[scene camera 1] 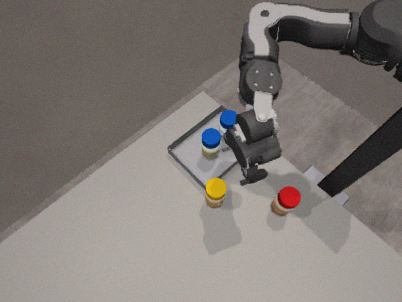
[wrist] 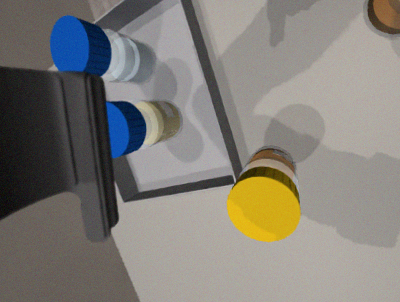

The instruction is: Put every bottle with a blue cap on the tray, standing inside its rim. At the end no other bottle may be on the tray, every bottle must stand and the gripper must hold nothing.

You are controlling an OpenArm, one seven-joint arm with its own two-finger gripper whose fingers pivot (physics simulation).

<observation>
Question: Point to a grey tray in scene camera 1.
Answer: At 186, 150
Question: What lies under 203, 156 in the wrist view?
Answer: A grey tray.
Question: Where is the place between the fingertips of my gripper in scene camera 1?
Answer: At 241, 163
</observation>
